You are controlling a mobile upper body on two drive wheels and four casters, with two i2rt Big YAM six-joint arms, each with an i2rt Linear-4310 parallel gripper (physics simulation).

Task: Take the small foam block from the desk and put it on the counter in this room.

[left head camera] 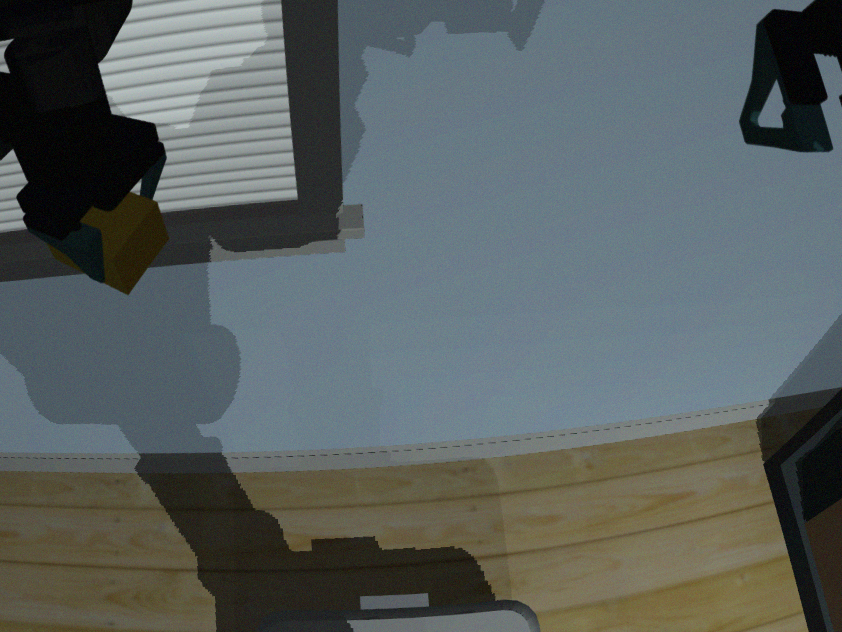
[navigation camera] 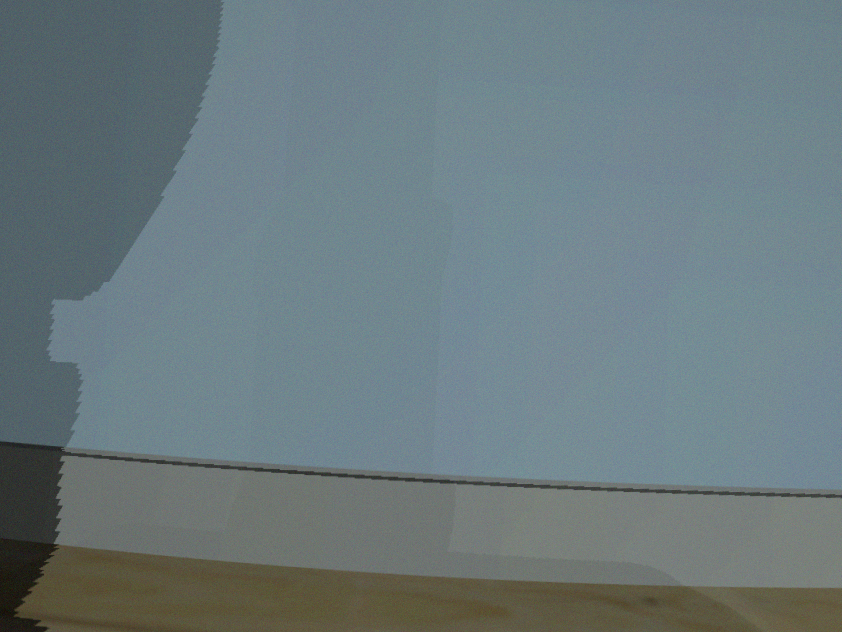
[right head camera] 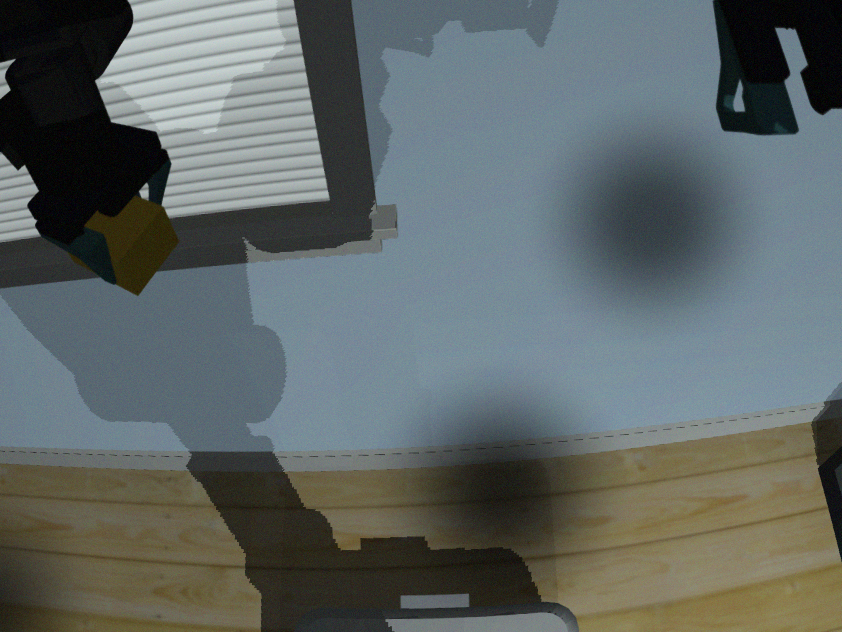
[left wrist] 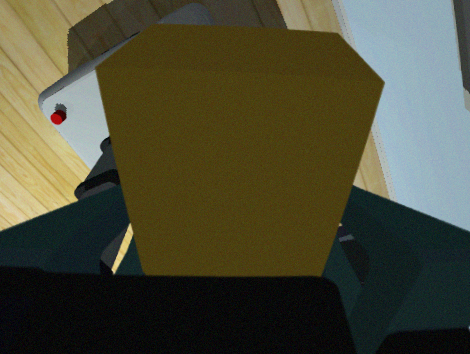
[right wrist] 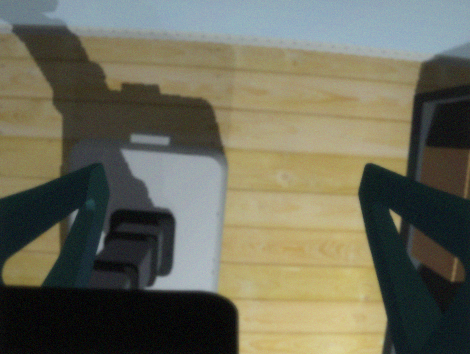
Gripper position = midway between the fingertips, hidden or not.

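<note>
My left gripper (left head camera: 119,251), (right head camera: 132,254), (left wrist: 235,178). My right gripper (right head camera: 794,116), (left head camera: 805,132), (right wrist: 233,177). Yellow foam block (right head camera: 140,238), (left wrist: 237,148); out of frame in the navigation camera view; out of frame in the right wrist view. Window with blinds (right head camera: 262,116).
</note>
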